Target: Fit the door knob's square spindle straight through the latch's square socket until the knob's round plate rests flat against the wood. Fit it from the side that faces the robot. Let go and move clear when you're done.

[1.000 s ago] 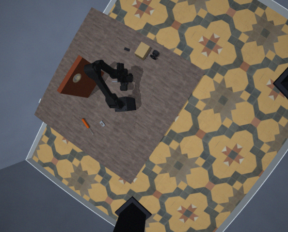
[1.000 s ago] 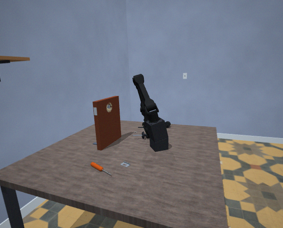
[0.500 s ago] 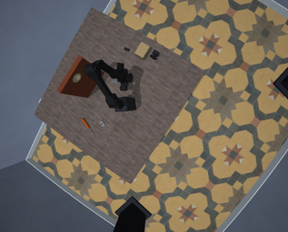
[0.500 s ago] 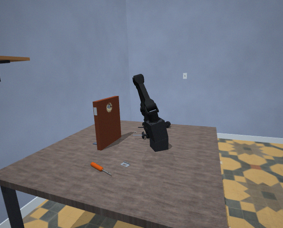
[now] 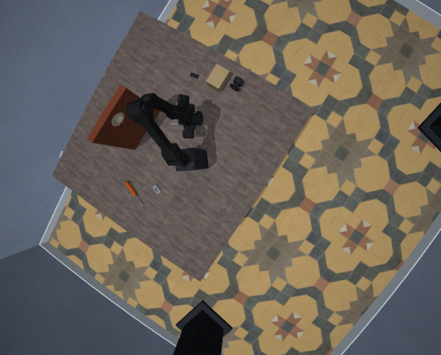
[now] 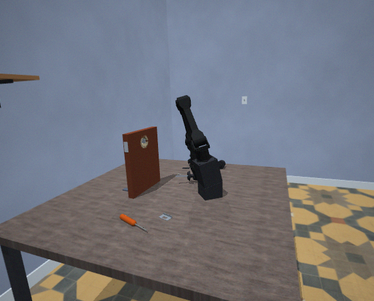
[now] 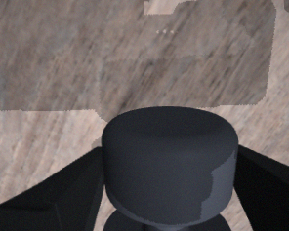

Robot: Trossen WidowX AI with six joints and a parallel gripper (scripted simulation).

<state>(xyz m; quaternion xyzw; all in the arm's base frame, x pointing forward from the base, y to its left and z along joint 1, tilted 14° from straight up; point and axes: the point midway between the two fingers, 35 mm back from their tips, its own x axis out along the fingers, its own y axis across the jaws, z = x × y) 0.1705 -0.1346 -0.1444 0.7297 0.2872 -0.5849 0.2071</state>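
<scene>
Right now my hand is 23 cm short of the grey latch, 23 cm to the right of it and 23 cm below it. Round my hand: small metal plate 9 cm behind, 46 cm to the left, 7 cm below; then small black piece 22 cm ahead, 23 cm to the right, 7 cm below; then cardboard box 8 cm ahead, 31 cm to the right, 4 cm below.
</scene>
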